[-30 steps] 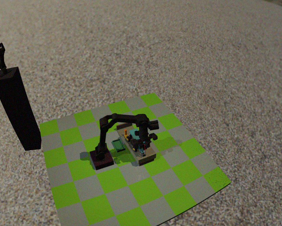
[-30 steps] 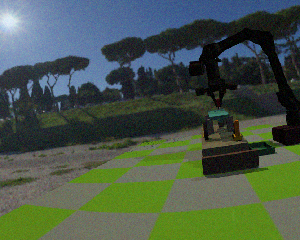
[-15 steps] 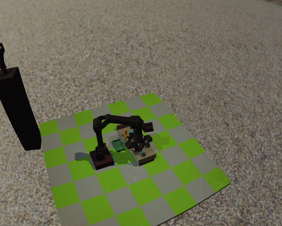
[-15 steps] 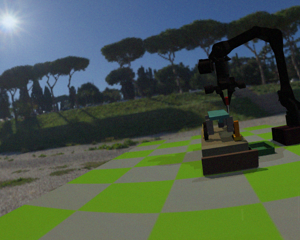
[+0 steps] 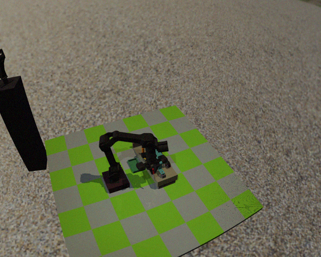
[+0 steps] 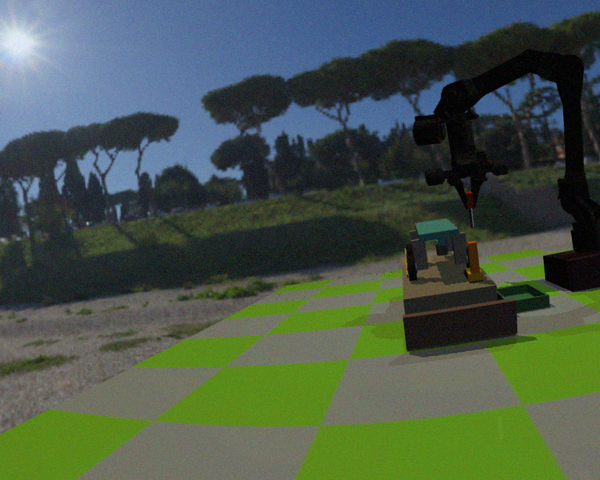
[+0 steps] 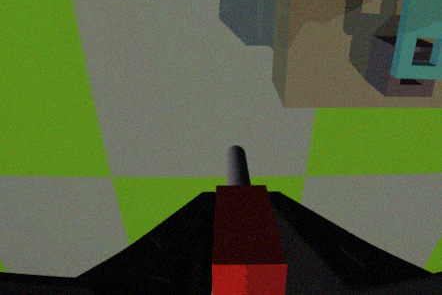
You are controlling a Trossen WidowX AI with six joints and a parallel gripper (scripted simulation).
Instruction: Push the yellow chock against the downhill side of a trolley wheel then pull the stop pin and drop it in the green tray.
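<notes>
Right now my gripper tip is 23 cm to the right of the green tray, 18 cm above it and 8 cm past it. From my gripper tip the other things lie so: teal trolley: 16 cm to the left, 7 cm below, 7 cm ahead; red-headed stop pin: right at my gripper tip; yellow chock: 26 cm to the left, 10 cm below.
</notes>
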